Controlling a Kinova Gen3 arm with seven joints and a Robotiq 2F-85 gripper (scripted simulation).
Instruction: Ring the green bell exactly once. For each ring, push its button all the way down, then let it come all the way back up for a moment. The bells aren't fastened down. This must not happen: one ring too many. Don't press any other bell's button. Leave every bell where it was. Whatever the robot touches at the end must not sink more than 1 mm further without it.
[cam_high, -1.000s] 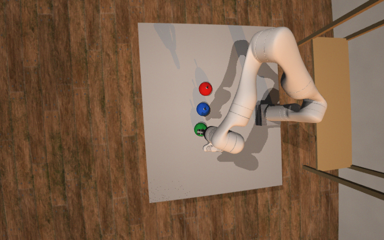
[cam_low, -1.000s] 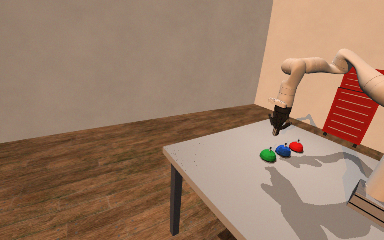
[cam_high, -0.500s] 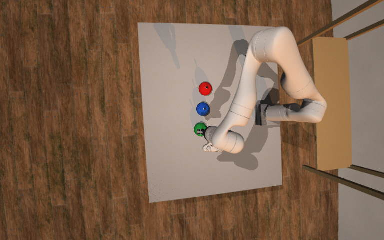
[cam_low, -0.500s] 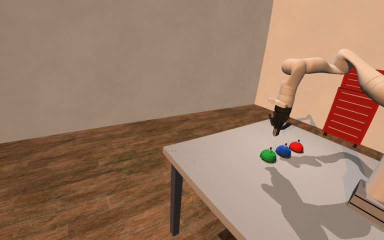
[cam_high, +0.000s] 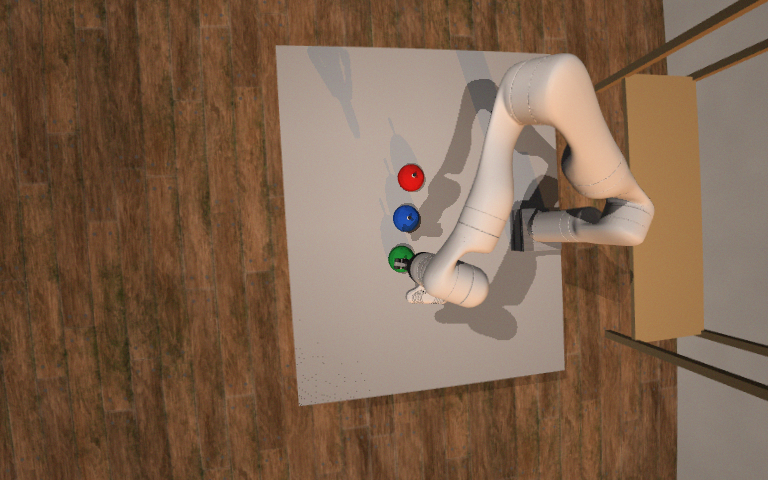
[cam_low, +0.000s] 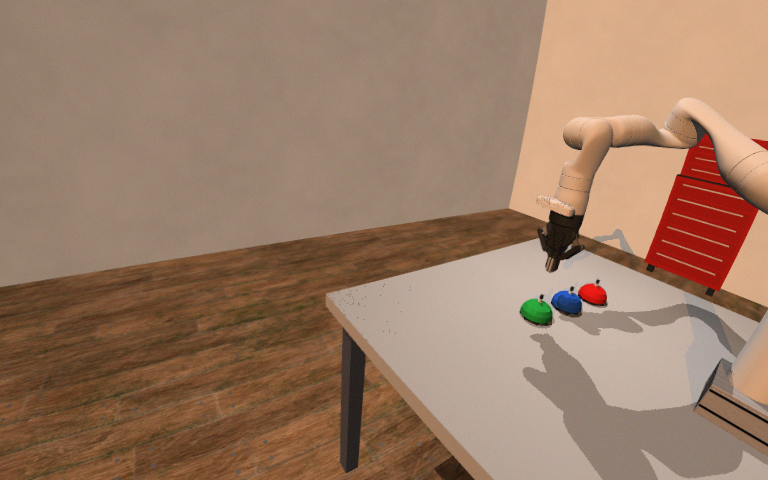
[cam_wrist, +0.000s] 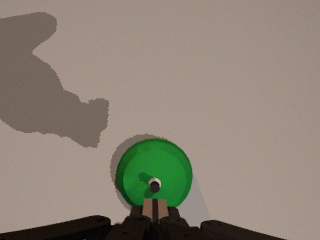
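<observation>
Now: the green bell 110 mm below my hand. The rest, counted from my hand: blue bell (50 mm behind, 120 mm to the right, 110 mm below); red bell (90 mm behind, 240 mm to the right, 110 mm below).
</observation>
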